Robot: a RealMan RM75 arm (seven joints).
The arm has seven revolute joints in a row. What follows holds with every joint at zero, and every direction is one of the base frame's. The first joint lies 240.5 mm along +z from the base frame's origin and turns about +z. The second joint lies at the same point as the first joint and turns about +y. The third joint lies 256 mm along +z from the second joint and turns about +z. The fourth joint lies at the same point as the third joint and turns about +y. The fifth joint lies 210 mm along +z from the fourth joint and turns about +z. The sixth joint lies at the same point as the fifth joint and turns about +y. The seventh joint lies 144 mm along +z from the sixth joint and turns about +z. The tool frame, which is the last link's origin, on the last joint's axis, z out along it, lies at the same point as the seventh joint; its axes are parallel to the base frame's.
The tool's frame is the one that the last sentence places.
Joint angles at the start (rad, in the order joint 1, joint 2, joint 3, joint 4, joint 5, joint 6, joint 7): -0.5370, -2.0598, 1.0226, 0.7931, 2.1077, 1.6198, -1.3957
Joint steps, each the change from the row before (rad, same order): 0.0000, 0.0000, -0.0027, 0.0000, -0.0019, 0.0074, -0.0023; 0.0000, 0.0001, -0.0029, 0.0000, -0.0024, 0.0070, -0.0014; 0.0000, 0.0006, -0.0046, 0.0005, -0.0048, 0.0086, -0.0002; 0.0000, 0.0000, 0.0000, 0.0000, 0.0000, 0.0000, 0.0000; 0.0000, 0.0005, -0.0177, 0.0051, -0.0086, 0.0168, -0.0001; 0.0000, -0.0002, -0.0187, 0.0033, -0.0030, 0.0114, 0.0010; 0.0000, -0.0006, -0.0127, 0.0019, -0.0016, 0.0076, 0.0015; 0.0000, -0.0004, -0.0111, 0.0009, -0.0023, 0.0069, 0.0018
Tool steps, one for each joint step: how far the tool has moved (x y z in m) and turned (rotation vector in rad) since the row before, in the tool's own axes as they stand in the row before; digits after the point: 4 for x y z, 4 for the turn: 0.0005, 0.0008, -0.0003, -0.0050, 0.0048, -0.0031; 0.0005, 0.0007, -0.0004, -0.0043, 0.0052, -0.0022; 0.0010, 0.0006, -0.0009, -0.0037, 0.0085, -0.0008; 0.0000, 0.0000, 0.0000, 0.0000, 0.0000, 0.0000; 0.0026, 0.0002, -0.0031, 0.0007, 0.0209, -0.0003; 0.0015, -0.0002, -0.0027, 0.0045, 0.0159, -0.0013; 0.0010, -0.0001, -0.0016, 0.0027, 0.0107, -0.0003; 0.0009, 0.0000, -0.0014, 0.0020, 0.0103, -0.0003
